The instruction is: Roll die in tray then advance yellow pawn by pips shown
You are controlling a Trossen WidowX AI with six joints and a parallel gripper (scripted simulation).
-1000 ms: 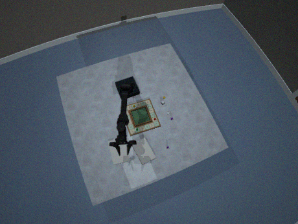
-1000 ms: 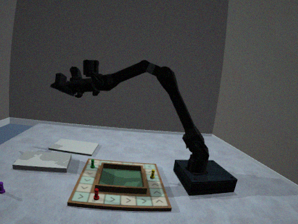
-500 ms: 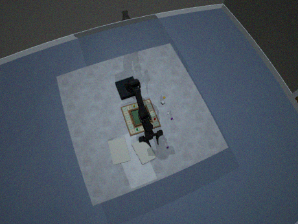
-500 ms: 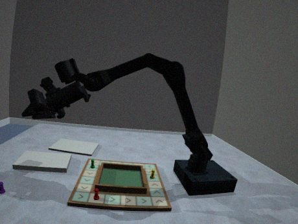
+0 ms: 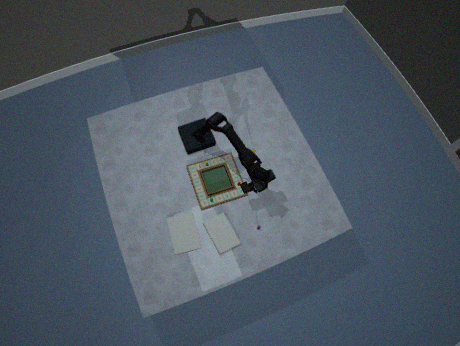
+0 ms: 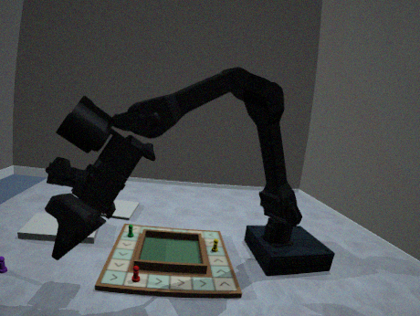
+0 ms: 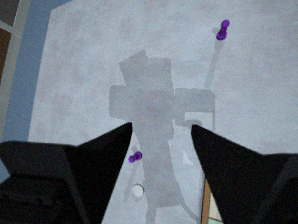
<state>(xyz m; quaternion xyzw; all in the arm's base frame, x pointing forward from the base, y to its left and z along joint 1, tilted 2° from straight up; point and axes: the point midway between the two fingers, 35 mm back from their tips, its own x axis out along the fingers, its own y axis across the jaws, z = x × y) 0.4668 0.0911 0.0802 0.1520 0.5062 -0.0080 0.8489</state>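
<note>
The white die is 220 mm behind my gripper tip, 100 mm to the left of it and 100 mm below it. Round my gripper tip: red pawn (120 mm behind, 60 mm to the right, 80 mm below); green pawn (130 mm behind, 240 mm to the right, 80 mm below); green tray (220 mm behind, 150 mm to the right, 110 mm below).
</note>
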